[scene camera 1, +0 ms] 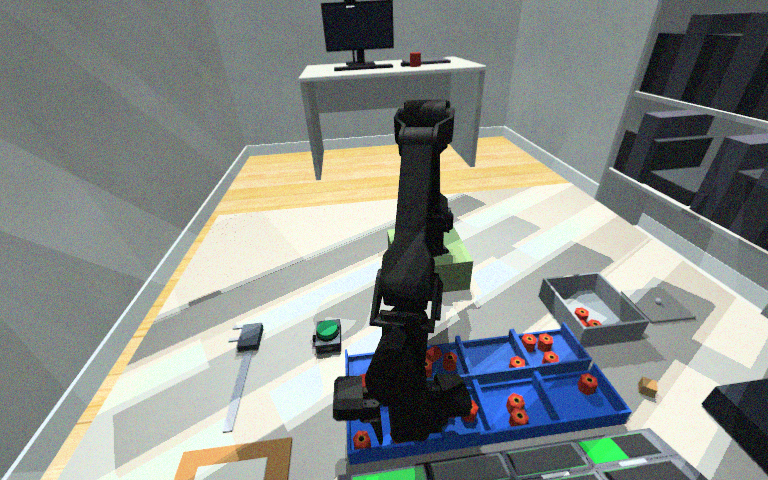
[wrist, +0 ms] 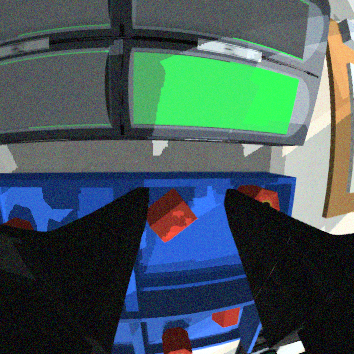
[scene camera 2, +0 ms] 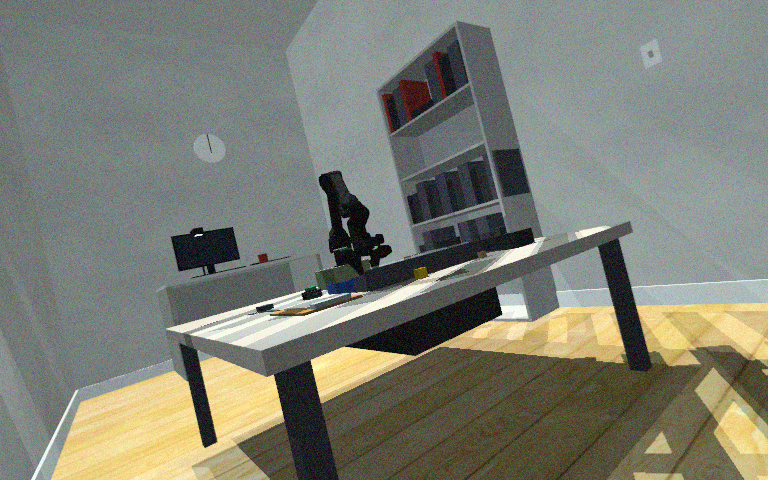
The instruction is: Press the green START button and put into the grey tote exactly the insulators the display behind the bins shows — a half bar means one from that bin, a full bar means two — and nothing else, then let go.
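Frame: origin at the arm's base, x ahead, y left, z up, level; metres.
Seen in the pictures: gripper, fingertip midpoint: (scene camera 1: 396,442) (wrist: 187,194); arm's base at its link origin: (scene camera 1: 431,248) (scene camera 2: 344,264).
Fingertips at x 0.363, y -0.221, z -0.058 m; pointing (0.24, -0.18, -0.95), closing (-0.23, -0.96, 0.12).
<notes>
Pixels of each thing's top centre, then the offset from my fingertips to it. "spot": a spot on its surface instead.
- red insulator at its top centre: (wrist: 173,221) 0.011 m left, 0.013 m back, 0.003 m up
- grey tote at its top centre: (scene camera 1: 592,297) (scene camera 2: 425,252) 0.469 m left, 0.118 m back, 0.028 m up
- green button at its top centre: (scene camera 1: 326,326) (scene camera 2: 310,286) 0.058 m right, 0.246 m back, 0.015 m up
- caliper at its top centre: (scene camera 1: 233,364) (scene camera 2: 267,306) 0.240 m right, 0.235 m back, 0.006 m down
- orange-brown clipboard at a spot on its surface: (wrist: 340,120) spot: 0.181 m right, 0.030 m ahead, 0.020 m down
- wooden block at its top centre: (scene camera 1: 649,383) 0.432 m left, 0.051 m ahead, 0.006 m down
- yellow block at its top centre: (scene camera 2: 419,268) 0.011 m left, 0.193 m ahead, 0.002 m up
My gripper (wrist: 187,194) is open and empty, pointing down at the end blue bin beside the full green bar. A red insulator (wrist: 172,216) lies tilted in that bin between and beyond the fingertips, nearer the left one; another insulator (scene camera 1: 361,439) (wrist: 265,196) is by the right finger. More insulators lie in the other blue bins (scene camera 1: 555,429). The grey tote (scene camera 1: 617,333) holds two visible red insulators (scene camera 1: 581,313) (scene camera 1: 593,323). The green button (scene camera 1: 327,329) (scene camera 2: 310,289) stands left of the bins. The display (scene camera 1: 464,467) (wrist: 120,95) shows a full bar and, farther right in scene camera 1, a half bar.
A green box (scene camera 1: 454,273) stands behind the arm. A caliper (scene camera 1: 249,336) lies left of the button. An orange-brown clipboard (scene camera 1: 277,458) (wrist: 340,120) lies beside the display. A wooden block (scene camera 1: 647,387) is right of the bins. A yellow block (scene camera 2: 420,272) stands near the table's front edge.
</notes>
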